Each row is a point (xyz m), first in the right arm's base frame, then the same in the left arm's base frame.
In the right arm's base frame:
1: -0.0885 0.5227 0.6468
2: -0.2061 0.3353 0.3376
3: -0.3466 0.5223 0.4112
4: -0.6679 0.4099 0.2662
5: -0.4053 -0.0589 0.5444
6: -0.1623 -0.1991 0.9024
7: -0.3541 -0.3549 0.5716
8: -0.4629 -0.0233 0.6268
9: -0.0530 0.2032 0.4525
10: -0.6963 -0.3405 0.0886
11: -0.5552 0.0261 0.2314
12: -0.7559 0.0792 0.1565
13: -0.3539 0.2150 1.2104
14: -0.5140 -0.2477 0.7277
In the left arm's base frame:
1: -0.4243 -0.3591 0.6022
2: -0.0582 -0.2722 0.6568
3: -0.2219 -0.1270 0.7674
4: -0.0152 0.1787 0.7937
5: 0.0424 -0.0479 0.2356
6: -0.1660 -0.2505 -0.1142
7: 0.2026 -0.0924 -0.0160
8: -0.0396 0.0176 0.2165
9: -0.0762 -0.4109 0.4710
10: 0.5941 0.1973 0.3206
11: 0.2435 0.0676 0.5075
12: 0.2833 0.2587 0.6104
13: -0.6500 -0.0328 0.0319
14: 0.0261 0.0816 -0.0174

